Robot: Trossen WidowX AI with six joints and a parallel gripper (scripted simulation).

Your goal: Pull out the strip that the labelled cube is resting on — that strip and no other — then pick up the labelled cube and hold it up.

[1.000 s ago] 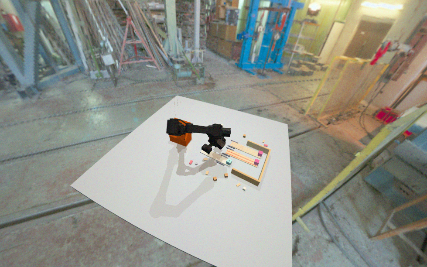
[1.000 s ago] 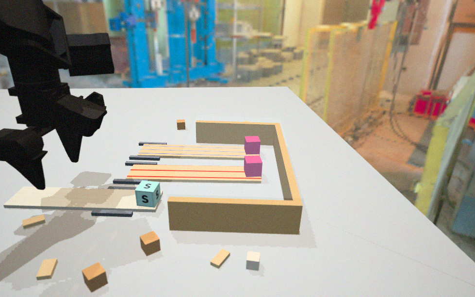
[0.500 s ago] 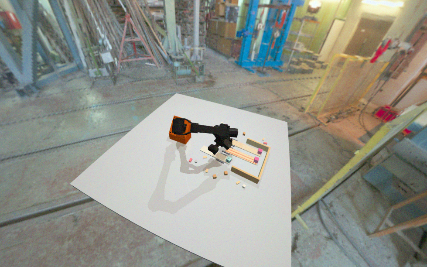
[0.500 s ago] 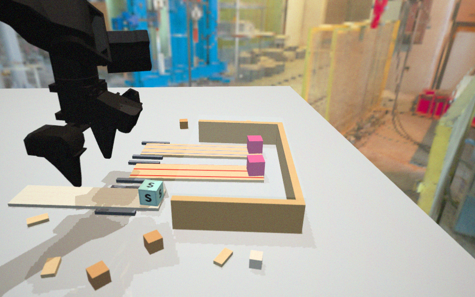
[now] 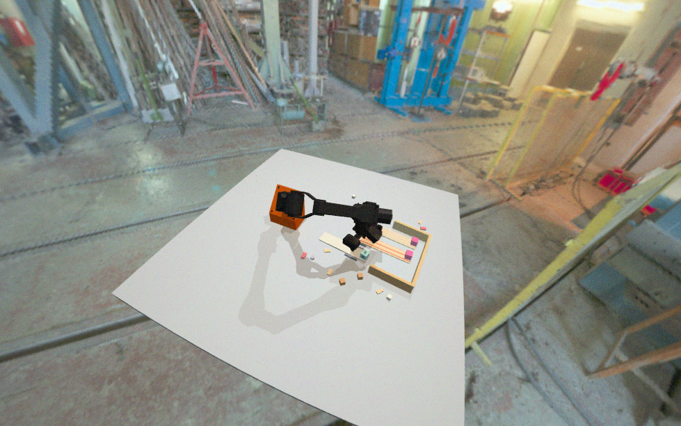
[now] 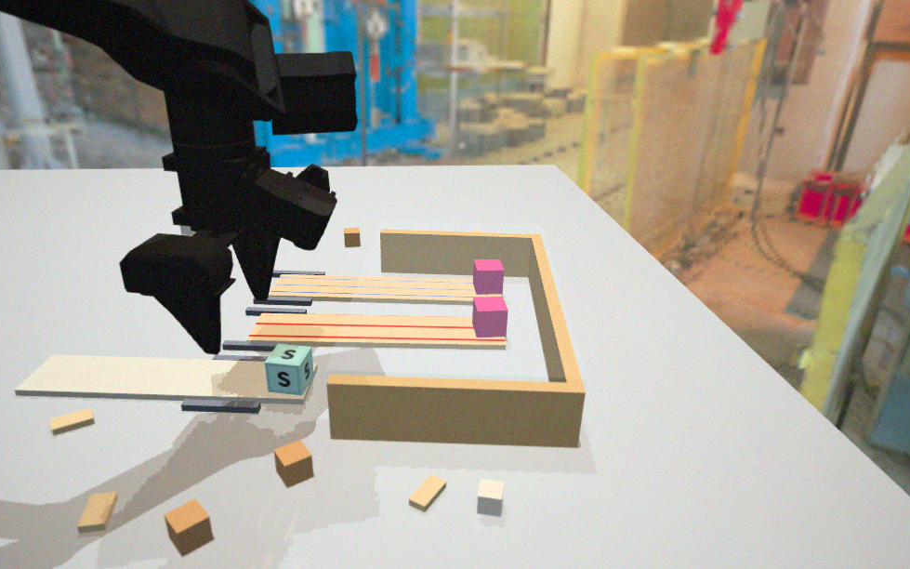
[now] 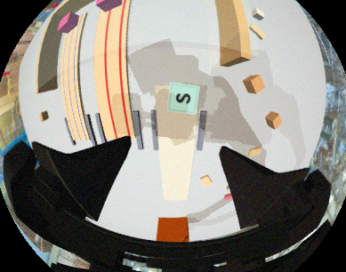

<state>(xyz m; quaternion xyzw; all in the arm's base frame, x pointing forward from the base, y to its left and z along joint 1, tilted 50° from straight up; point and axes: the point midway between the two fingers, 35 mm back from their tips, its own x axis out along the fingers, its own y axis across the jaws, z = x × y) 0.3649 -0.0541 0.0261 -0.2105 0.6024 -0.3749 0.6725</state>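
The strip lies 6 cm behind my gripper tip, 1 cm to the left of it and 6 cm below it. The rest, counted from my gripper tip: grey disc (17 cm behind, 11 cm to the right, 6 cm below).
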